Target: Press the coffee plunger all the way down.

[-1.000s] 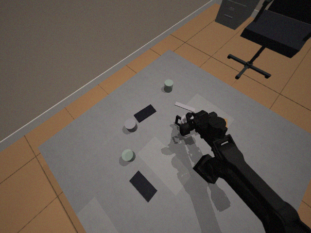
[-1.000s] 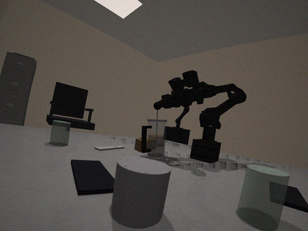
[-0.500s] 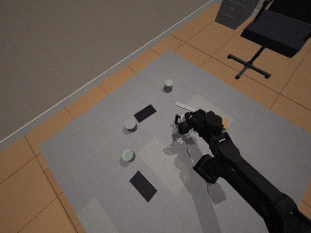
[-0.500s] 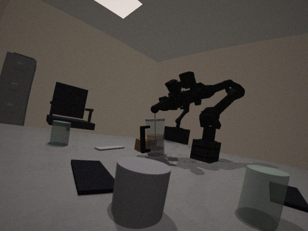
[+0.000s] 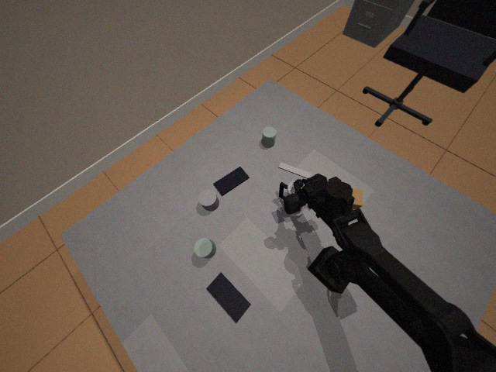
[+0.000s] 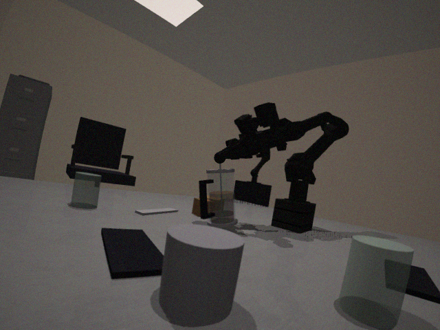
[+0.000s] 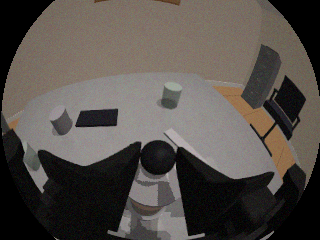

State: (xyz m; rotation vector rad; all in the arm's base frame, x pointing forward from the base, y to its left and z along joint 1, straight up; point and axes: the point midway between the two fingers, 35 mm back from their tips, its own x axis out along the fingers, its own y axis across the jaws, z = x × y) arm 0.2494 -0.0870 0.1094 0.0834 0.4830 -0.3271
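Right now my gripper tip is 9 cm above the coffee press, 1 cm to the right of it and 1 cm past it. From my gripper tip the other things lie so: white strip 18 cm below, 12 cm to the right, 8 cm ahead.
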